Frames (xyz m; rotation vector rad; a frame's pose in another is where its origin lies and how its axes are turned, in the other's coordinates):
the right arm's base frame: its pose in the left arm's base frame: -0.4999 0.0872 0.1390 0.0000 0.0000 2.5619
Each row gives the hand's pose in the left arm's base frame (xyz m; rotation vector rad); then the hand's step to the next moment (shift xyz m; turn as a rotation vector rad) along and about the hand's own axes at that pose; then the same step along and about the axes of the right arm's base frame.
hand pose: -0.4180 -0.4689 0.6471 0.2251 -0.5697 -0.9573
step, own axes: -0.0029 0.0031 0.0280 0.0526 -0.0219 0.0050
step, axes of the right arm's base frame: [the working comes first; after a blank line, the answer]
step, axes of the left arm's base frame: -0.0145 0.0060 0.0236 0.0051 -0.0553 0.0137

0.0154 0.0030 0.0236 -0.0346 0.0435 0.0137
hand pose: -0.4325 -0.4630 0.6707 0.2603 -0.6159 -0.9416
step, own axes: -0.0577 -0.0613 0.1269 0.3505 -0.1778 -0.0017
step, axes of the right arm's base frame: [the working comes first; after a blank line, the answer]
step, axes of the left arm's base frame: -0.1422 0.0187 0.0512 0.0334 -0.3886 0.0485

0.1292 0.0622 0.0512 -0.2408 0.3068 0.0485
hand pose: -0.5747 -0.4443 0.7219 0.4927 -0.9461 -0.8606
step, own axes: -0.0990 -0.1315 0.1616 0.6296 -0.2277 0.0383
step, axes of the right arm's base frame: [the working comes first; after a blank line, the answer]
step, axes of the left arm's base frame: -0.2233 0.0034 -0.0579 0.0627 -0.6450 0.1725

0.1887 0.1194 -0.0579 -0.4058 0.5053 0.1725
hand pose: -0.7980 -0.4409 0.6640 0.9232 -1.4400 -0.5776
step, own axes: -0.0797 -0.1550 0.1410 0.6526 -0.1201 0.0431
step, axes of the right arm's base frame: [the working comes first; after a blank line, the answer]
step, axes of the left arm's base frame: -0.1153 -0.0464 -0.1866 0.0395 -0.6052 0.2726

0.0710 0.1020 -0.1866 -0.3646 0.4847 0.2726
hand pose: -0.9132 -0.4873 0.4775 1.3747 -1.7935 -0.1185
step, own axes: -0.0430 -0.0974 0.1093 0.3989 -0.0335 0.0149
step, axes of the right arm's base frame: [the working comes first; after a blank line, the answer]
step, axes of the left arm's base frame: 0.0019 -0.0461 -0.1454 0.0018 -0.3498 0.1952

-0.0269 0.0375 -0.1454 -0.1931 0.2916 0.1952
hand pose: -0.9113 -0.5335 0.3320 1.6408 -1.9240 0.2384
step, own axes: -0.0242 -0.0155 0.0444 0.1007 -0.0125 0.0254
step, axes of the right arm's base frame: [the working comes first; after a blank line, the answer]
step, axes of the left arm's base frame: 0.0021 -0.0051 -0.0526 -0.0026 -0.0999 0.0308

-0.0045 0.0032 -0.0526 -0.0526 0.0850 0.0308
